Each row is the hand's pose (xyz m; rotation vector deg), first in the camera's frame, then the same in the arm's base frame.
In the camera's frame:
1: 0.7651 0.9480 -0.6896 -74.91 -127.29 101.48
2: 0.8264 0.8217 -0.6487 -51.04 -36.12 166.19
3: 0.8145 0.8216 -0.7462 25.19 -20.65 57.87
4: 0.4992 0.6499 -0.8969 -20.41 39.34 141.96
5: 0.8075 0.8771 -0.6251 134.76 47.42 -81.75
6: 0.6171 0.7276 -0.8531 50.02 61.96 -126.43
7: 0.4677 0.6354 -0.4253 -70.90 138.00 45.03
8: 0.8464 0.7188 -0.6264 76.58 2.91 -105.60
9: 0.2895 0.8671 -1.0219 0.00 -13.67 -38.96
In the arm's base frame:
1: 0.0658 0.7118 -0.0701 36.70 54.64 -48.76
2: 0.0494 0.7130 0.0752 83.14 -8.75 -71.21
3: 0.1445 0.7011 0.0537 -51.84 -47.19 122.91
4: 0.2920 0.3409 0.0474 131.98 -48.10 -92.14
5: 0.0163 0.7202 0.0219 79.91 34.14 9.61
6: 0.2472 0.4813 0.0356 48.51 -4.42 -47.00
7: -0.1732 0.3117 0.1270 -125.82 57.88 -43.27
8: 0.0443 0.6869 0.1791 73.59 -31.59 -3.15
9: 0.3655 0.2440 -0.2559 -12.51 -89.98 26.15

